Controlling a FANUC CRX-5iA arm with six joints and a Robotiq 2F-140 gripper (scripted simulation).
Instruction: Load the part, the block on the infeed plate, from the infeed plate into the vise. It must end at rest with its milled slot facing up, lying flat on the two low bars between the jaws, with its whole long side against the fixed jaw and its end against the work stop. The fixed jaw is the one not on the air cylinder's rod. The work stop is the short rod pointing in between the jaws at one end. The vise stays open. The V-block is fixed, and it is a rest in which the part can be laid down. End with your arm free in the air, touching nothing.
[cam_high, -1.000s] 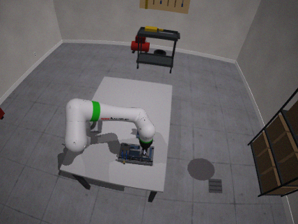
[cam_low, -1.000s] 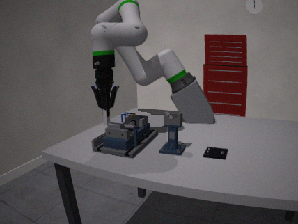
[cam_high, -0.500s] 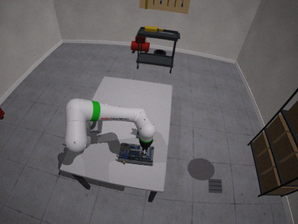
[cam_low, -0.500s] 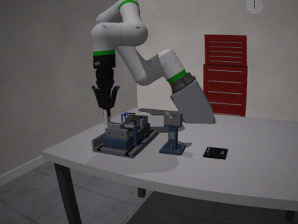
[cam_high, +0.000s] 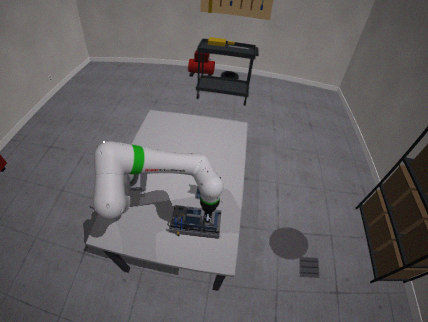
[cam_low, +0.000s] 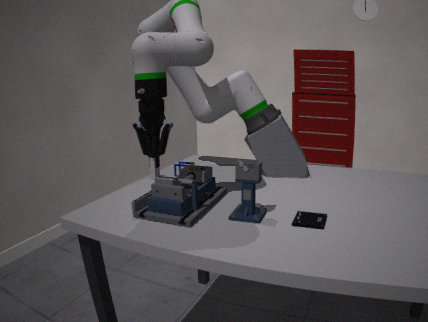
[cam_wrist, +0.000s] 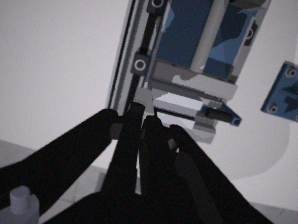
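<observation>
The part is 10 mm behind my hand, 40 mm to the left of it and 40 mm below it. The rest, counted from my hand: air cylinder rod 100 mm behind, 40 mm to the left, 60 mm below; blue work stop 20 mm behind, 120 mm to the left, 80 mm below; black infeed plate 130 mm behind, 440 mm to the left, 130 mm below.
</observation>
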